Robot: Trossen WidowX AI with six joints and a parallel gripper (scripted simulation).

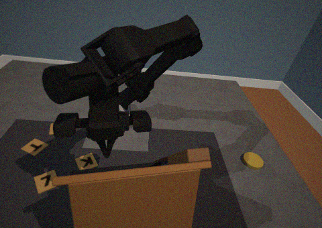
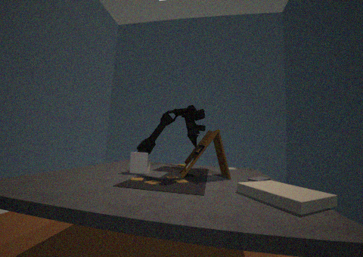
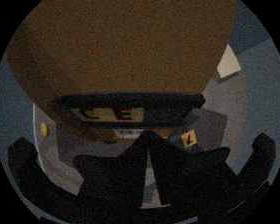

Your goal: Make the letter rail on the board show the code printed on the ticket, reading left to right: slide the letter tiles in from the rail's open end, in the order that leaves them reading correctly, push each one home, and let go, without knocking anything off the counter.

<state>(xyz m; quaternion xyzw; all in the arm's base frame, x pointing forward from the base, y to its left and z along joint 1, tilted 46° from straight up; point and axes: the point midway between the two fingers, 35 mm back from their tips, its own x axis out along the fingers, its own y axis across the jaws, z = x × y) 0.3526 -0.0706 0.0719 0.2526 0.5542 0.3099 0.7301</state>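
Now: the ticket 10 cm below my gripper tip, 3 cm behind it and 2 cm to the left of it. From my gripper tip the other things lie so: dark mat: 18 cm below, 15 cm behind, 1 cm to the right; then tile: 28 cm behind, 23 cm to the right, 18 cm below; then long white slab: 37 cm ahead, 35 cm to the right, 16 cm below.
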